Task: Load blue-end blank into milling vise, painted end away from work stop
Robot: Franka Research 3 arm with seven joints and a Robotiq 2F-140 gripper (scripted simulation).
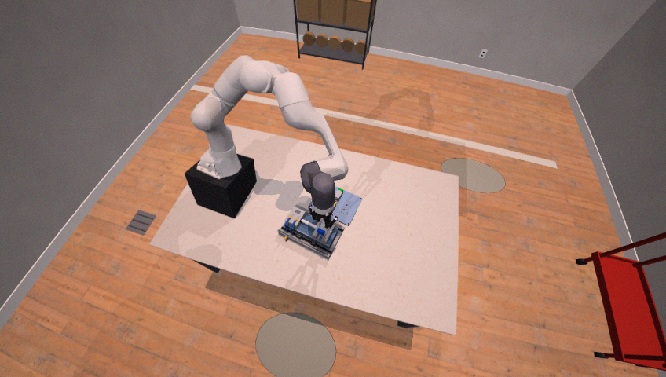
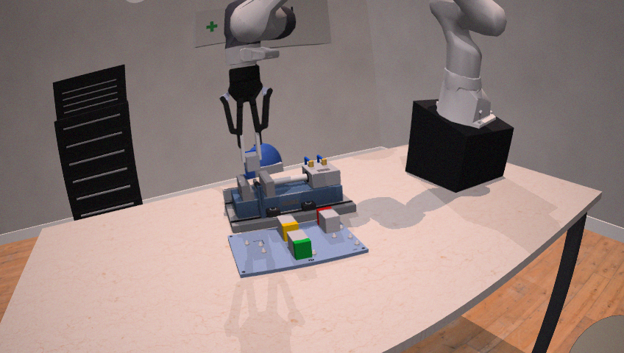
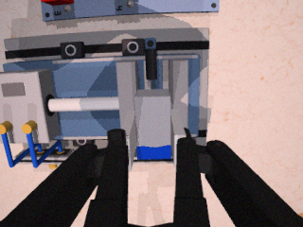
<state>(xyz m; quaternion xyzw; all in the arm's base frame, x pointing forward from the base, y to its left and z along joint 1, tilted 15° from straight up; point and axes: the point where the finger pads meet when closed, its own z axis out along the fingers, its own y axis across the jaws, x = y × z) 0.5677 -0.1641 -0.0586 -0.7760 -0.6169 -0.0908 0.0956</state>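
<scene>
The moving jaw lies 9 cm below my hand, 3 cm behind it and 1 cm to the left of it. From my hand the other things lie so: black work stop rod 8 cm below, 5 cm to the left, 1 cm ahead; then blue-ended blank 3 cm below; then fixed jaw 9 cm below, 3 cm ahead.
</scene>
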